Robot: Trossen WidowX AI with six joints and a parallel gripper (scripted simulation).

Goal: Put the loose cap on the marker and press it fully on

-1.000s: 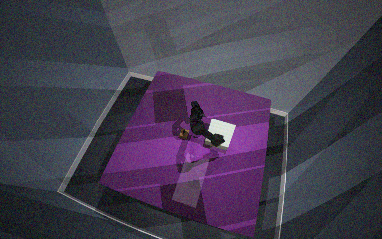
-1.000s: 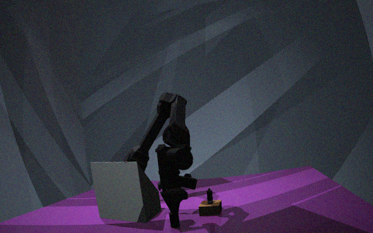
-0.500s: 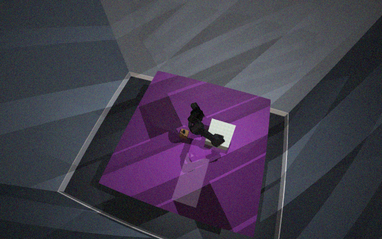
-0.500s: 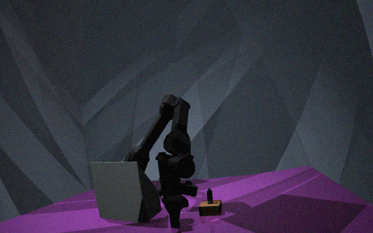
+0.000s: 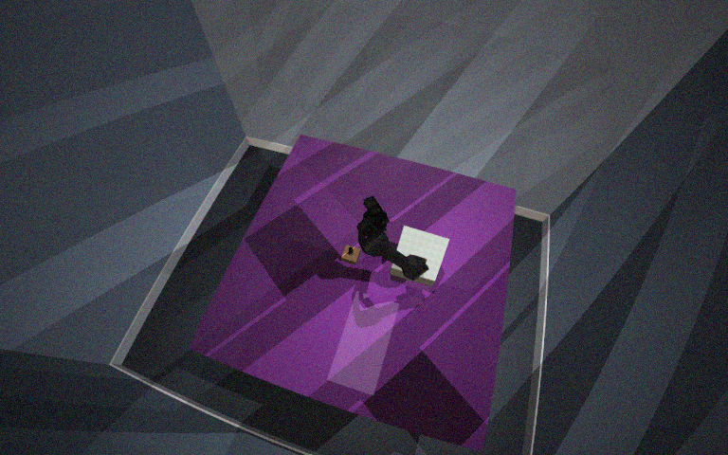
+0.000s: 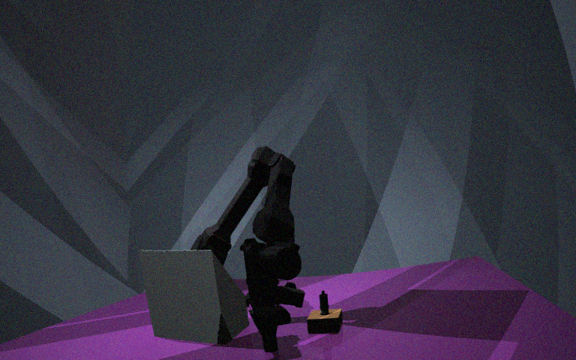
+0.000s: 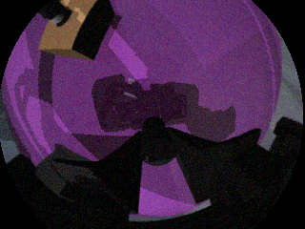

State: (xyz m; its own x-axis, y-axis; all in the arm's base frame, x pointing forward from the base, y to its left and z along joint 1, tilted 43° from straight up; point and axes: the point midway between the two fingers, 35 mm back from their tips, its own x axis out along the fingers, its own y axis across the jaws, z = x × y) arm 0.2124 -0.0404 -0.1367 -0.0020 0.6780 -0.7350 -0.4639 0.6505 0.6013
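The orange holder block lies 14 cm to the left of my gripper tip and 9 cm ahead of it. Also, from my gripper tip: dark cap: 1 cm above.
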